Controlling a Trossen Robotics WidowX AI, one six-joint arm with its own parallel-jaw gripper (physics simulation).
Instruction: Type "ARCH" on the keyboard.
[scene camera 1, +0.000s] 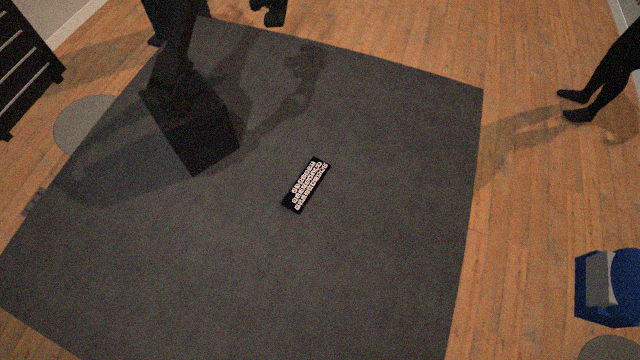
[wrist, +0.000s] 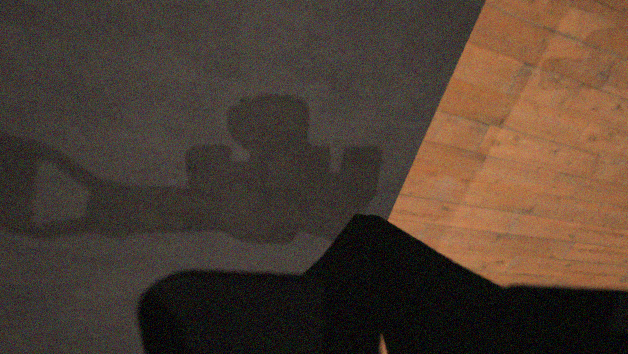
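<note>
The small black keyboard with pale keys lies at a slant near the middle of the dark mat in the scene view; its letters are too blurred to read. It does not show in the wrist view. My gripper is shut and empty, with its dark fingertips meeting in a point at the lower middle of the wrist view. In the scene view, a dark part of the arm's end shows at the top edge, up and left of the keyboard and well apart from it; the fingertips cannot be made out there.
The dark mat lies under the keyboard. A black block at the arm's base stands left of the keyboard. A person's legs show at the right, beyond the mat. A blue object stands at the lower right, and a dark dresser at the upper left.
</note>
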